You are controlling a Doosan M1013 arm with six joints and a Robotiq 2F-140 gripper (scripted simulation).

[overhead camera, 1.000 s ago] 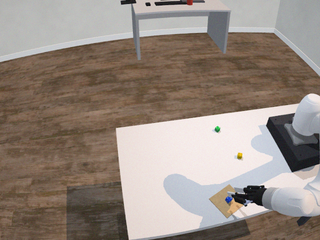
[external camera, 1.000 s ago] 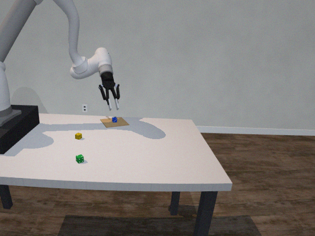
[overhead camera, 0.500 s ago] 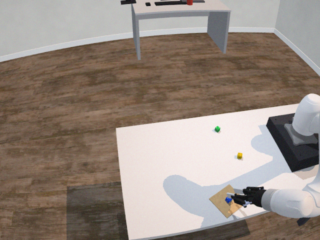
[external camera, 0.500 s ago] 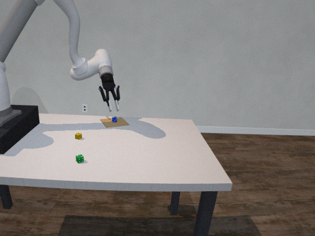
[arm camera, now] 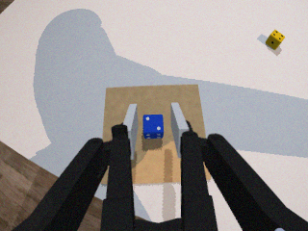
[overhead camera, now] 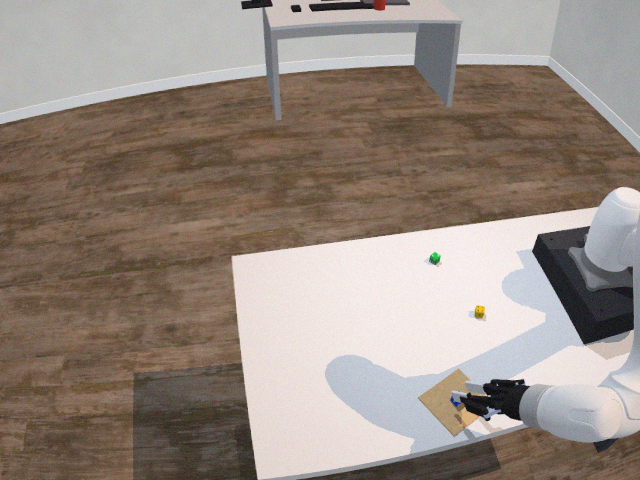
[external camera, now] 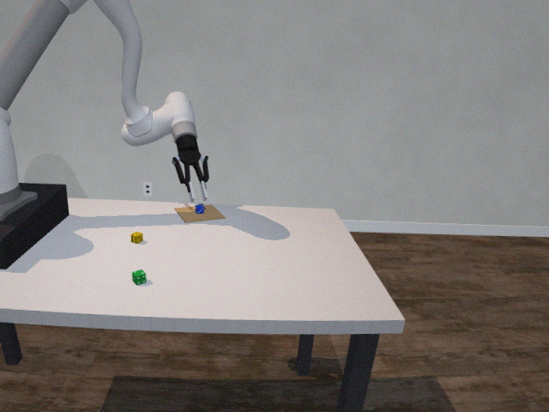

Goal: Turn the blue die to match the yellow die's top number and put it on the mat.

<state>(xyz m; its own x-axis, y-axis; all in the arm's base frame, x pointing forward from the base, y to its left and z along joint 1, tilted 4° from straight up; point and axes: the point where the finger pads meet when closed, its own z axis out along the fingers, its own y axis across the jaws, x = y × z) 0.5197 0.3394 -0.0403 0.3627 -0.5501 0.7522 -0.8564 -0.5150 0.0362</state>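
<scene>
My gripper is now 60 mm above the blue die, 20 mm to the left of it and 10 mm short of it. The rest, counted from my hand: yellow die 290 mm to the right, 110 mm behind, 60 mm below; tan mat 70 mm below, 20 mm to the right, 10 mm ahead; green die 500 mm to the right, 60 mm below, 20 mm behind.
</scene>
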